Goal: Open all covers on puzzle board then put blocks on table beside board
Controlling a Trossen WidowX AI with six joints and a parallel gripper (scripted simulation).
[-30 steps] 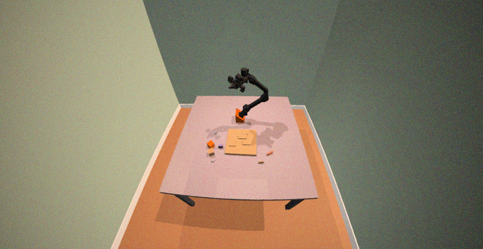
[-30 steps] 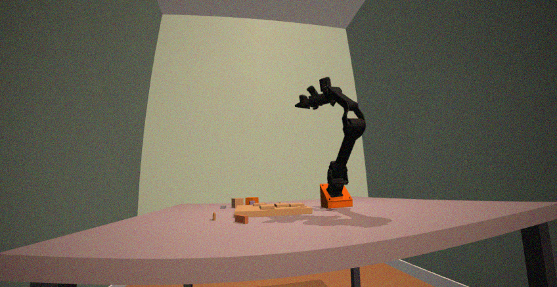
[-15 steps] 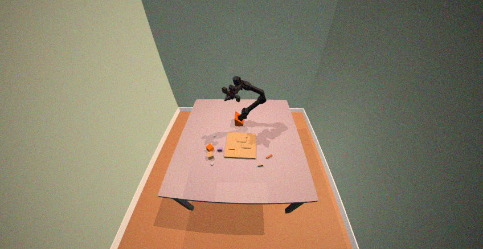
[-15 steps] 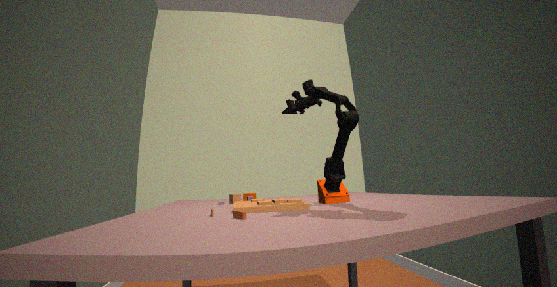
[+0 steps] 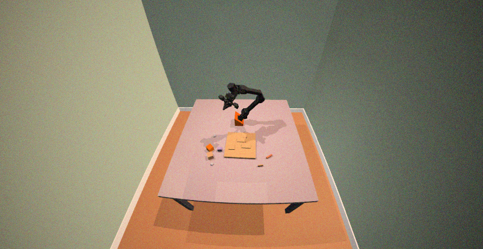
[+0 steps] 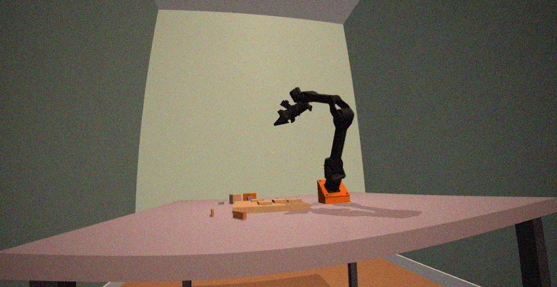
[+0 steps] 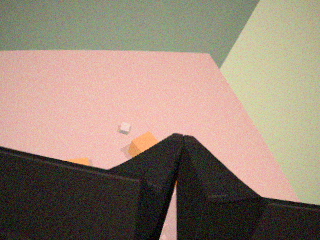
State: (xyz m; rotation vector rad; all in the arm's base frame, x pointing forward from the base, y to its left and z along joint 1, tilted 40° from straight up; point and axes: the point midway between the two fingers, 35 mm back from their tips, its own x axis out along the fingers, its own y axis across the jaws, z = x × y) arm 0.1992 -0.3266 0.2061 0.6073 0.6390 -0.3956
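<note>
My gripper tip is 13 cm short of the purple piece, 6 cm to the left of it and 39 cm above it. From my gripper tip the other things lie so: grey block: 5 cm behind, 14 cm to the right, 41 cm below; then tan cube: 20 cm ahead, 15 cm to the right, 39 cm below; then orange block: 12 cm ahead, 16 cm to the right, 39 cm below.
</note>
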